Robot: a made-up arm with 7 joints.
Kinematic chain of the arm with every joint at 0, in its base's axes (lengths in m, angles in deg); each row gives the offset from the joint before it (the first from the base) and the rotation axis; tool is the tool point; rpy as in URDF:
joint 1: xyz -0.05 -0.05 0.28 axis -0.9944 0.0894 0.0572
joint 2: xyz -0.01 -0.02 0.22 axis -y
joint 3: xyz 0.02 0 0.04 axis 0.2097 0.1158 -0.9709
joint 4: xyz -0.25 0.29 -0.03 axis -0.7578 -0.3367 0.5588
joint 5: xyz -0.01 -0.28 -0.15 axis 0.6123 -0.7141 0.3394
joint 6: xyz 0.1 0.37 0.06 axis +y
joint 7: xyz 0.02 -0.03 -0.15 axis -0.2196 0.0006 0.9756
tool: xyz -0.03 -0.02 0 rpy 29.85 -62.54 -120.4
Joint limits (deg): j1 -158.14..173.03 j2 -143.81..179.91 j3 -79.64..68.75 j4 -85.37..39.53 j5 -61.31..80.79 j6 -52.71..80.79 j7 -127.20..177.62
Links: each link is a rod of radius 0.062 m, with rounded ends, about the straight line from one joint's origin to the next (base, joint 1, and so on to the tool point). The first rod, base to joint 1, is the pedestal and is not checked.
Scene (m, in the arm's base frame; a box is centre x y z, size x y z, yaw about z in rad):
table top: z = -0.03
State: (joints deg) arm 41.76 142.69 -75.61 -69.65 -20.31 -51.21 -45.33
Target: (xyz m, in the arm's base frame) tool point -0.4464 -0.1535 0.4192
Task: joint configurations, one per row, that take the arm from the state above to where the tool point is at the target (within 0.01 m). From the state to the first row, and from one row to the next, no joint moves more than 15 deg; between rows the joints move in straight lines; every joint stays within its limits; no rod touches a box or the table.
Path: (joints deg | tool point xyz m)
1: 39.58 127.91 -71.71 -65.56 -5.87 -51.42 -48.53 | 0.3980 0.0711 0.3537
2: 37.40 113.12 -67.81 -61.47 8.58 -51.64 -51.72 | 0.2587 0.0082 0.2574
3: 35.22 98.34 -63.91 -57.39 23.02 -51.85 -54.92 | 0.0986 -0.0403 0.2104
4: 33.05 83.56 -60.01 -53.30 37.46 -52.07 -58.12 | -0.0641 -0.0764 0.2117
5: 30.87 68.77 -56.11 -49.21 51.90 -52.28 -61.31 | -0.2147 -0.1045 0.2542
6: 28.69 53.99 -52.20 -45.12 66.35 -52.50 -64.51 | -0.3437 -0.1291 0.3272
7: 26.51 39.21 -48.30 -41.03 80.79 -52.71 -67.70 | -0.4464 -0.1535 0.4192

